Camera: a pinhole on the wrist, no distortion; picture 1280 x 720 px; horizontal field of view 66.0 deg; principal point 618.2 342.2 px. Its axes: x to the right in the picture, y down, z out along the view. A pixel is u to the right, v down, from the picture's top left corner.
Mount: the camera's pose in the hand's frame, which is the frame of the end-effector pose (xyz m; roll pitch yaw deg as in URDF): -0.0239 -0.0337 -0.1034 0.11 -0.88 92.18
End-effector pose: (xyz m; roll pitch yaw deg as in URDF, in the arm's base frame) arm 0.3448 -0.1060 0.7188 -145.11 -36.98 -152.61
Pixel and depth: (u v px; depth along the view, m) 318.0 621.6 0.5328
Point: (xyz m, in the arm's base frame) 0.5320 -0.4779 0.4341
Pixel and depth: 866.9 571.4 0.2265
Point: 0.3663 -0.1582 0.5823
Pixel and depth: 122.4 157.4 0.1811
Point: 0.4078 -0.2391 0.7349
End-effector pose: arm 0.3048 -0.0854 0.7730 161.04 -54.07 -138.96
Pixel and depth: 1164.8 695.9 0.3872
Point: 0.0811 0.0564 0.5083
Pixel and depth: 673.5 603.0 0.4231
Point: 0.1203 -0.1340 0.4815
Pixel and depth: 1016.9 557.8 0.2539
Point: 0.1945 -0.0370 0.6336
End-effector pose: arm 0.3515 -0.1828 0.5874 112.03 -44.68 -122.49
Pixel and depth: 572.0 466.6 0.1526
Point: 0.3209 -0.1768 0.5155
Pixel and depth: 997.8 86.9 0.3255
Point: 0.1263 -0.0875 0.6266
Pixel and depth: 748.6 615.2 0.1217
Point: 0.3557 -0.1585 0.5281
